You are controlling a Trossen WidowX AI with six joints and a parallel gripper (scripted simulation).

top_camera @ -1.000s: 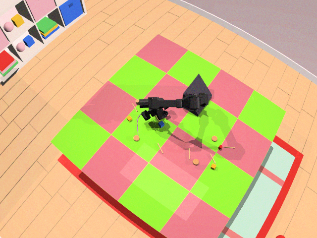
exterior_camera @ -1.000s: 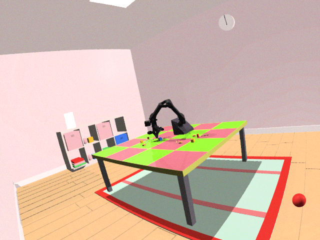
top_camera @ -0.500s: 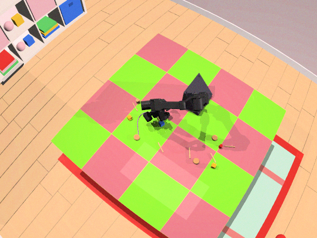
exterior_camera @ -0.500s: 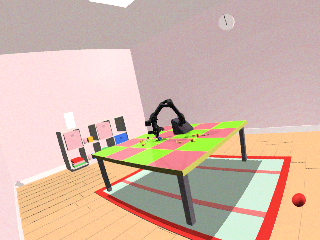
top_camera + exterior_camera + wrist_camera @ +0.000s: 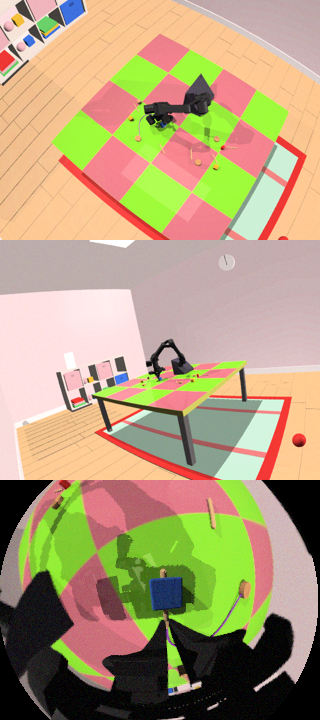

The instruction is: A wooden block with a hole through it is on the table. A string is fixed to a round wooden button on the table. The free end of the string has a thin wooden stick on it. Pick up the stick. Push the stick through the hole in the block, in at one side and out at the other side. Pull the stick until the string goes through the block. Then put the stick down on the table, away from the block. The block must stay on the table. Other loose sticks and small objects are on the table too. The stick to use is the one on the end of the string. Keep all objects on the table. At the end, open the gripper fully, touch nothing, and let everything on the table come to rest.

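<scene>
My gripper tip is now 2 cm short of the blue block and 4 cm to the right of it. Also, from my gripper tip: round wooden button (19 cm ahead, 4 cm to the right, 1 cm below); red bead (7 cm behind, 46 cm to the left); wooden block (3 cm behind, 20 cm to the right).
</scene>
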